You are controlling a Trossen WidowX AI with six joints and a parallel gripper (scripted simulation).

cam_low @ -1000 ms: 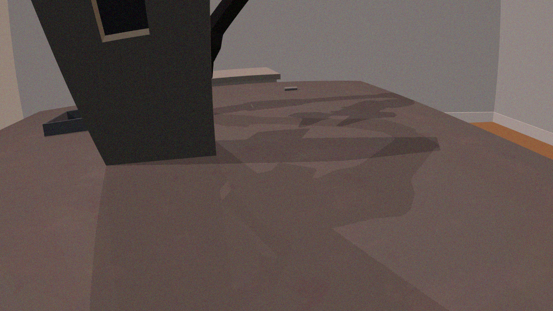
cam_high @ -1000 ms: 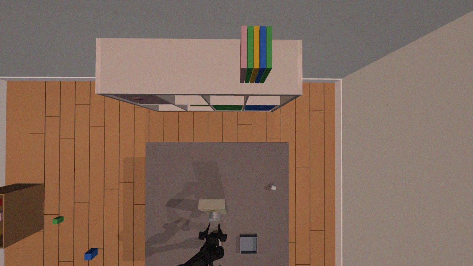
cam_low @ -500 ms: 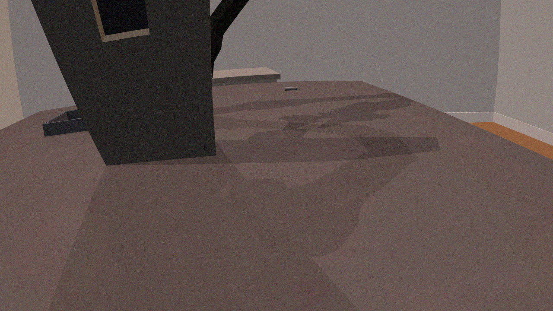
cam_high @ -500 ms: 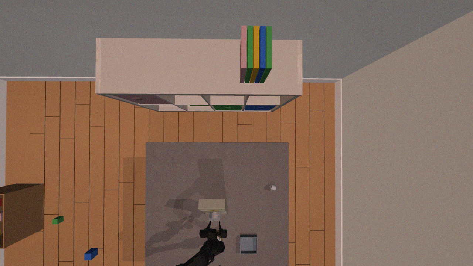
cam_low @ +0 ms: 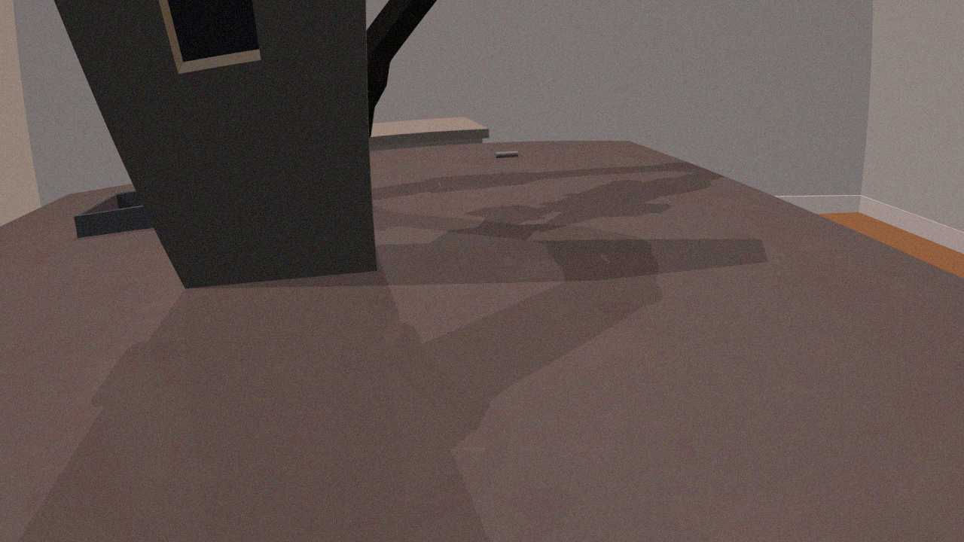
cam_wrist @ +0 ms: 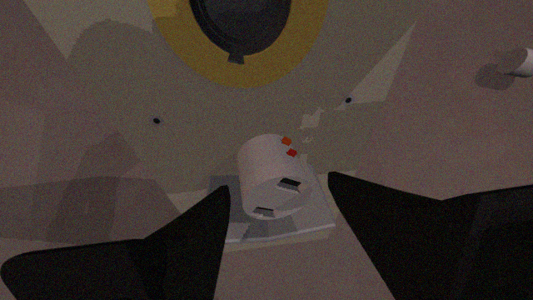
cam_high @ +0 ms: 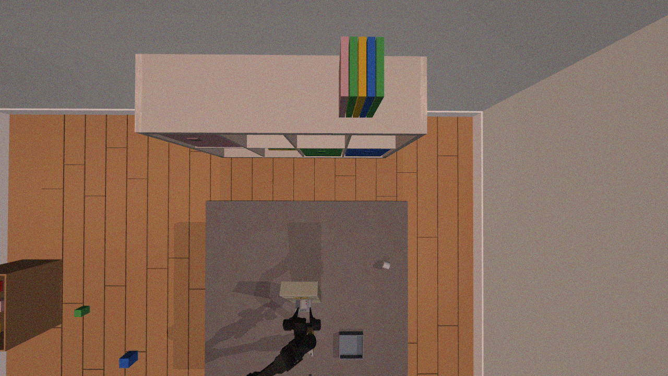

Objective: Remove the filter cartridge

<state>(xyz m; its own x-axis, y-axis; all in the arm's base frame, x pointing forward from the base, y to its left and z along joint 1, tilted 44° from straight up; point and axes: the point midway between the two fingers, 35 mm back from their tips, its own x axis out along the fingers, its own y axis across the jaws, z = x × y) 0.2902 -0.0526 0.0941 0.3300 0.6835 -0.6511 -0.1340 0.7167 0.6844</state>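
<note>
Now: the round filter cartridge 1 cm below my gripper tip. Also, from my gripper tip: beige service panel: 5 cm ahead, 3 cm below, 2 cm to the left; then grey tray: 32 cm to the right, 31 cm behind, 18 cm below; then small grey ledge: 5 cm below, 1 cm to the left, 1 cm behind.
</note>
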